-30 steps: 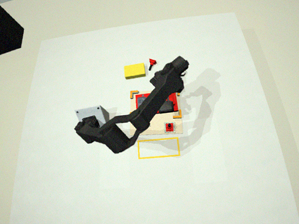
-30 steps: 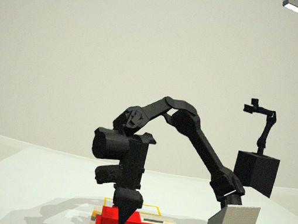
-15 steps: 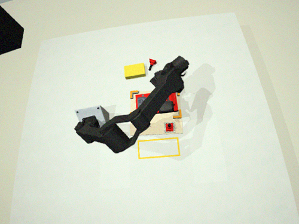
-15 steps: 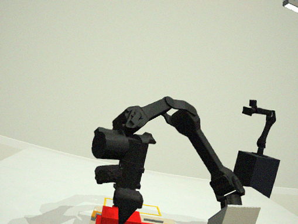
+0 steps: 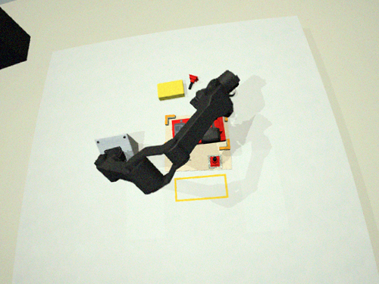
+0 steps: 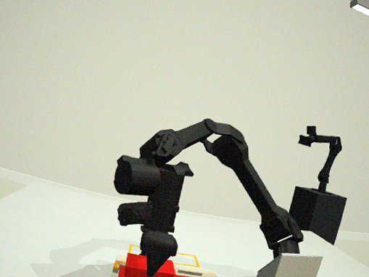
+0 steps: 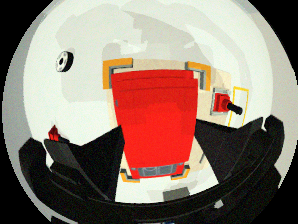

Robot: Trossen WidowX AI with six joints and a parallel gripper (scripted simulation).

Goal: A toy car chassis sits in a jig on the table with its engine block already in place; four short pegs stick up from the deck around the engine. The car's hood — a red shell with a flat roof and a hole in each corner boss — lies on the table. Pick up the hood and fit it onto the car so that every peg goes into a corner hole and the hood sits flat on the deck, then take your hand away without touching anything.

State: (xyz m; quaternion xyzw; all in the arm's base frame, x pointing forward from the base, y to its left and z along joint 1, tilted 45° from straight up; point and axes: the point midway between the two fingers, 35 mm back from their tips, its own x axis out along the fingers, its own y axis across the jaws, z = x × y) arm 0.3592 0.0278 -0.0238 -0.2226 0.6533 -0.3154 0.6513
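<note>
Right now my gripper tip is 30 mm above the grey engine block. The rest, counted from my gripper tip: hood: right at my gripper tip; cream jig: 50 mm behind, 40 mm below, 20 mm to the right; white wheel: 140 mm to the left, 130 mm ahead, 50 mm below.
</note>
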